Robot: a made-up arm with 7 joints.
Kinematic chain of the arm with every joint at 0, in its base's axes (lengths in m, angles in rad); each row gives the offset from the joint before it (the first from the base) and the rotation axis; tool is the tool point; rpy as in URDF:
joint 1: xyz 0 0.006 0.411 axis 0 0.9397 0.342
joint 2: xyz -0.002 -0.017 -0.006 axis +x
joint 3: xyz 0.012 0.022 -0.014 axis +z
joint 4: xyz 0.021 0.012 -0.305 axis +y
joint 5: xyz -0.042 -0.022 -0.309 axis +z
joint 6: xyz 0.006 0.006 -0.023 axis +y
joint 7: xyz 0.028 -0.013 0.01 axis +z
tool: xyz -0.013 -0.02 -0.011 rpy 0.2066 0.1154 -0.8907
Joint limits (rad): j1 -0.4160..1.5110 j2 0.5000..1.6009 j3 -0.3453..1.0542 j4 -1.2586..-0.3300 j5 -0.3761..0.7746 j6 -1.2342..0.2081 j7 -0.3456..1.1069
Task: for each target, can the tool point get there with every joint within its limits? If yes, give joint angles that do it. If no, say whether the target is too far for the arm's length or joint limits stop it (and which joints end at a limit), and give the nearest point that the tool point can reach.
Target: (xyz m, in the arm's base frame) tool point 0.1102 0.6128 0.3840
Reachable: yes | joints 0.3961 1.4213 0.7133 -0.6600 -0.0942 -0.3069 0.1339
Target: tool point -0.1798 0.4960 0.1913
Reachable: yes | joints 1.2826 1.3398 -0.0207 -1.0383 0.3799 -0.3516 0.2784
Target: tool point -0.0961 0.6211 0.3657
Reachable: yes | joints 0.9318 1.3561 0.9026 -0.4663 -0.2092 -0.2498 0.8785
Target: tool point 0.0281 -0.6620 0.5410
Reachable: no: joint limits stop it (at a limit: joint 1, joint 2, joint 3, joint 4, joint 7) | nearest point 0.4516 0.0264 0.1341 | short by 0.905 m
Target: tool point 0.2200 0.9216 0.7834
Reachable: no: too far | nearest point 0.1508 0.5951 0.6154 | short by 0.374 m
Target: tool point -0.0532 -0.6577 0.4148
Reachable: no: joint limits stop it (at a limit: joint 1, joint 2, joint 3, joint 4, joint 5, joint 7) | nearest point -0.4265 0.0361 0.0934 | short by 0.851 m
